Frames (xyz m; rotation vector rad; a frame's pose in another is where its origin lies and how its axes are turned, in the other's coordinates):
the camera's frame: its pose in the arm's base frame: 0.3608 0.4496 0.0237 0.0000 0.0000 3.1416
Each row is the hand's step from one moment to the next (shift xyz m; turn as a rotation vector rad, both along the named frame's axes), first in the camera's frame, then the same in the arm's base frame.
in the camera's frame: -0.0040 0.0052 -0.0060 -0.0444 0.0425 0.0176
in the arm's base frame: 0.0040 -0.0052 -0.0060 0.0444 -0.0425 0.0176
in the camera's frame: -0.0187 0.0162 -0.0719 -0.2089 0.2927 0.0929
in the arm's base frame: 0.0187 -0.0162 -0.0719 0.2089 -0.2927 0.0929
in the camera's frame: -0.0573 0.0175 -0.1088 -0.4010 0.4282 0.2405
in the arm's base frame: 0.0573 -0.0175 -0.1088 0.4010 -0.4282 0.2405
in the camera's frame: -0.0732 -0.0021 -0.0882 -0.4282 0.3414 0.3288
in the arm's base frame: 0.0732 0.0021 -0.0882 0.4282 -0.3414 0.3288
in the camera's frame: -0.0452 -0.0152 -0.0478 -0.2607 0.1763 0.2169
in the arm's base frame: 0.0452 0.0152 -0.0478 0.2607 -0.1763 0.2169
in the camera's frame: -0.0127 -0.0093 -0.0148 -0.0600 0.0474 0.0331
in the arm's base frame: 0.0127 0.0093 -0.0148 0.0600 -0.0474 0.0331
